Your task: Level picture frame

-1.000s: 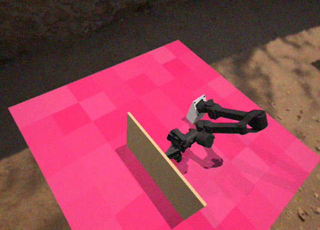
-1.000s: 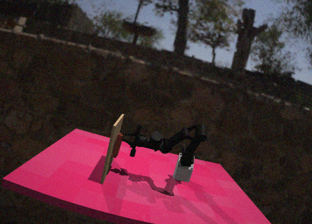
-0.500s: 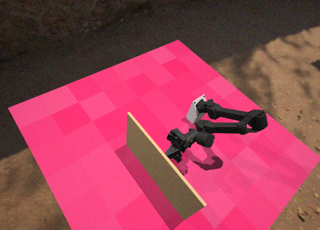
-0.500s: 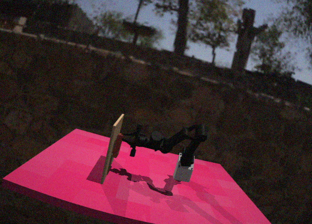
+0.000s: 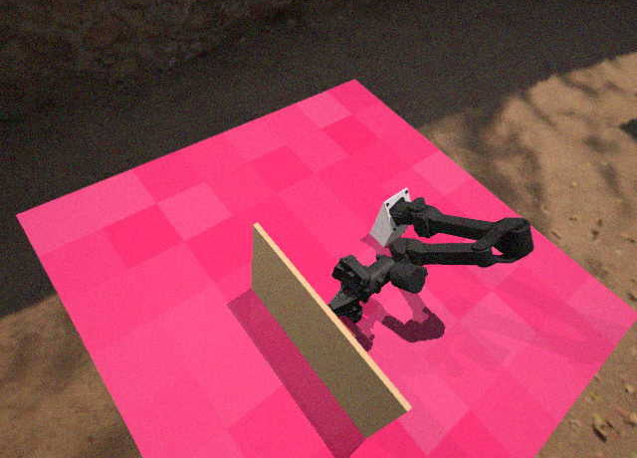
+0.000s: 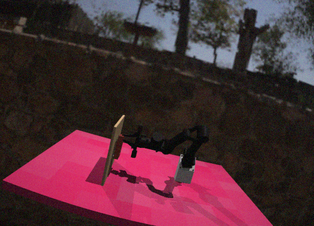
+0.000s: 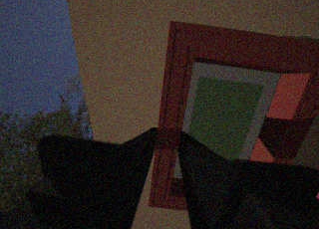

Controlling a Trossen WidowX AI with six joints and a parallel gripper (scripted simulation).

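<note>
Right now my gripper tip is 10 mm short of the picture frame and 50 mm above it. From my gripper tip the other things lie so: tan wall panel (20 mm ahead, 60 mm below).
</note>
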